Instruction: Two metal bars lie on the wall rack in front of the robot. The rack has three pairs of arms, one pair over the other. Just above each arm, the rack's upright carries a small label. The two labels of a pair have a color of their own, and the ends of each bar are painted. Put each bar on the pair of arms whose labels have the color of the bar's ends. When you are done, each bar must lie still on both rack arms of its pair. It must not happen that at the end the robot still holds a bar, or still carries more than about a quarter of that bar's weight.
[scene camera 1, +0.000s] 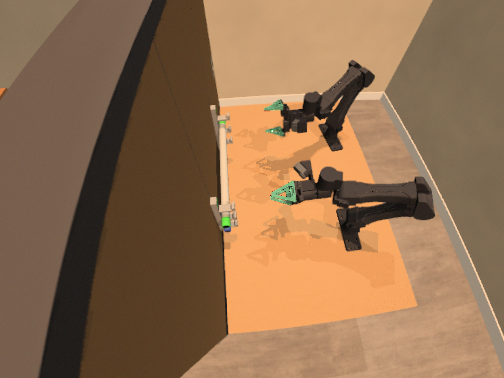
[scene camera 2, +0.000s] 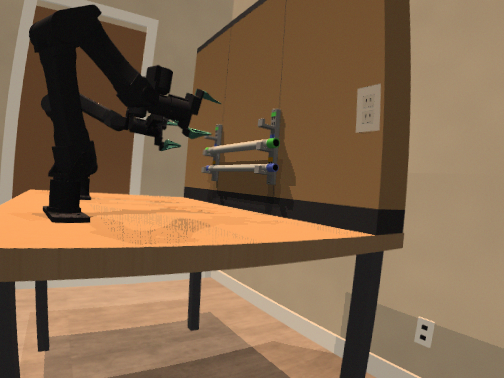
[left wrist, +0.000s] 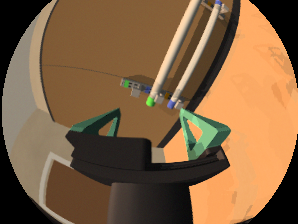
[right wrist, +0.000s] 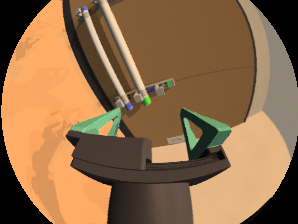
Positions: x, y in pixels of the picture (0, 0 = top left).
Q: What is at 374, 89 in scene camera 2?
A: A wall socket.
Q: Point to my right gripper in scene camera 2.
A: At 215, 118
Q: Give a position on a brown wall panel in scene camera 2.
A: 326, 58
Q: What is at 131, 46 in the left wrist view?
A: A brown wall panel.
